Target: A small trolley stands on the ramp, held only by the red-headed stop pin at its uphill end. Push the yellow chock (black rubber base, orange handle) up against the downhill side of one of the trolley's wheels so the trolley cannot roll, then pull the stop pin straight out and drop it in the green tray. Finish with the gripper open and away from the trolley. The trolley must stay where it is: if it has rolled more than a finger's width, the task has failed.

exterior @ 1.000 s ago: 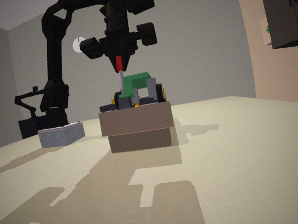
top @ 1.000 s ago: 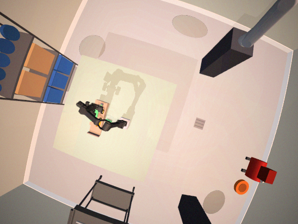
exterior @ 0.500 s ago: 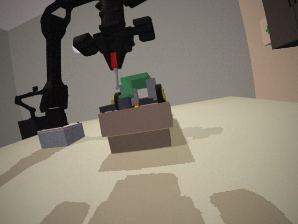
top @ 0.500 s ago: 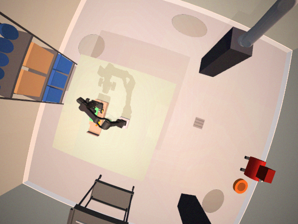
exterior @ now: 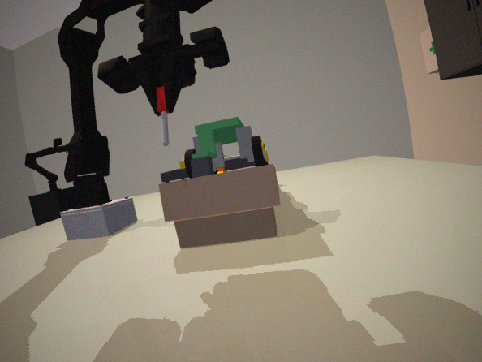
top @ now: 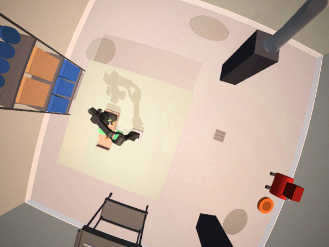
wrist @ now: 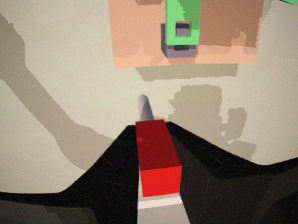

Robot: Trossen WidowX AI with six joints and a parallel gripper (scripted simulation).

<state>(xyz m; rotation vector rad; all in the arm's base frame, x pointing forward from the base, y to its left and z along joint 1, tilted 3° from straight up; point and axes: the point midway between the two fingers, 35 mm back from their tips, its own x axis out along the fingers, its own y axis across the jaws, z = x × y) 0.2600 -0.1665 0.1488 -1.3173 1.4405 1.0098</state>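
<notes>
Now: gripper tip 5 cm past the green tray, 24 cm to the right of it and 19 cm above it. The rest, counted from my gripper tip: red-headed stop pin: right at my gripper tip; trolley: 7 cm ahead, 14 cm to the left, 7 cm below; tan ramp: 7 cm ahead, 14 cm to the left, 13 cm below.
</notes>
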